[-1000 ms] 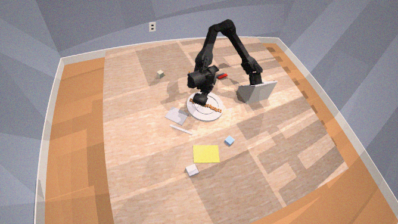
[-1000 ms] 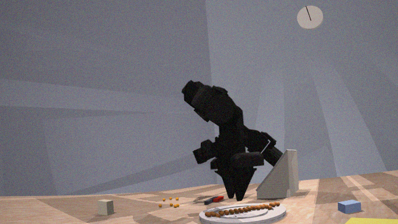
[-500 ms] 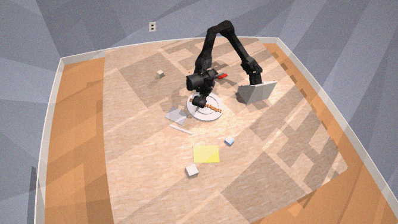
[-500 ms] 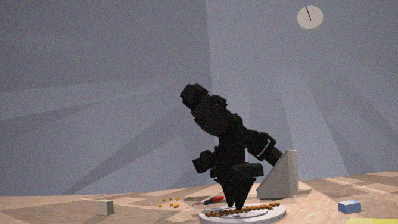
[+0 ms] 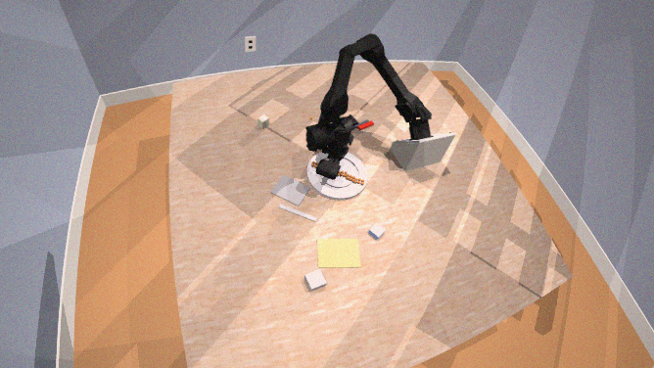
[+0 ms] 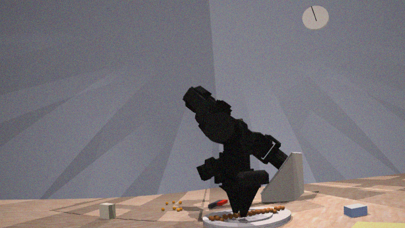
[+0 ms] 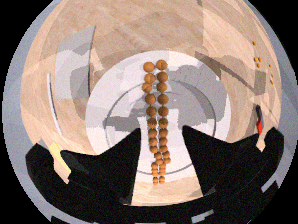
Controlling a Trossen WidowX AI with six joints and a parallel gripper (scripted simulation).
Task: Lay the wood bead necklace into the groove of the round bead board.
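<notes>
The grey sheet is 150 mm ahead of my gripper tip, 30 mm to the left of it and 10 mm below it. Also, from my gripper tip: blue block: 250 mm to the left, 60 mm behind, 10 mm below; then stick: 150 mm ahead, 120 mm to the left, 10 mm below; then red-tipped tool: 190 mm to the right, 190 mm behind, 10 mm below.
</notes>
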